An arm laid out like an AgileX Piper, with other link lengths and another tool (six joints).
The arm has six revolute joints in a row. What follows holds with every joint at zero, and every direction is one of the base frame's. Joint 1 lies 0.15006 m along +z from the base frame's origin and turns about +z. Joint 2 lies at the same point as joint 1 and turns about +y. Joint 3 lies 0.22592 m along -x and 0.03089 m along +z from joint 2 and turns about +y. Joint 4 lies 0.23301 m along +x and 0.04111 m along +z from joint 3 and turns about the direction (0.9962, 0, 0.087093). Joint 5 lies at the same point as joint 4 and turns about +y. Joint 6 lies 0.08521 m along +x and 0.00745 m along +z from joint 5 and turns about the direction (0.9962, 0, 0.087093). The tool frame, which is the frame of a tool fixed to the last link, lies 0.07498 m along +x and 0.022 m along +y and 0.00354 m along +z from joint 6; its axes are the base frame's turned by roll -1.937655, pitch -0.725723 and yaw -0.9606 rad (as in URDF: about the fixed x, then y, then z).
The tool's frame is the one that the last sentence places.
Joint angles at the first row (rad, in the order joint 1, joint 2, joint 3, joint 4, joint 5, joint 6):
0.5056, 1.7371, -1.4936, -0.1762, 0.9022, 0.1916
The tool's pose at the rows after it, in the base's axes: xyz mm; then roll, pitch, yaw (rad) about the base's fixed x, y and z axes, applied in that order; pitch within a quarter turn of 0, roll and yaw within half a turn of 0:
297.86, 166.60, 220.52, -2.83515, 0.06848, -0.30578
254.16, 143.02, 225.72, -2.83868, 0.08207, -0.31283
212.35, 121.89, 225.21, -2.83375, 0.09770, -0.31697
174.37, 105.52, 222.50, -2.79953, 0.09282, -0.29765
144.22, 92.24, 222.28, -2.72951, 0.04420, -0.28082
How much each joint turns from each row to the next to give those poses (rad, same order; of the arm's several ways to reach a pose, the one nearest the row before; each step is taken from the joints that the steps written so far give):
0.0000, -0.1848, 0.1758, 0.0148, 0.0166, -0.0023
0.0000, -0.2120, 0.1884, 0.0083, 0.0359, 0.0001
0.0000, -0.2059, 0.1672, 0.0176, 0.0458, -0.0044
0.0000, -0.2134, 0.1532, 0.0319, 0.0298, -0.0245
0.0000, -0.2263, 0.1297, 0.0221, 0.0115, -0.0149

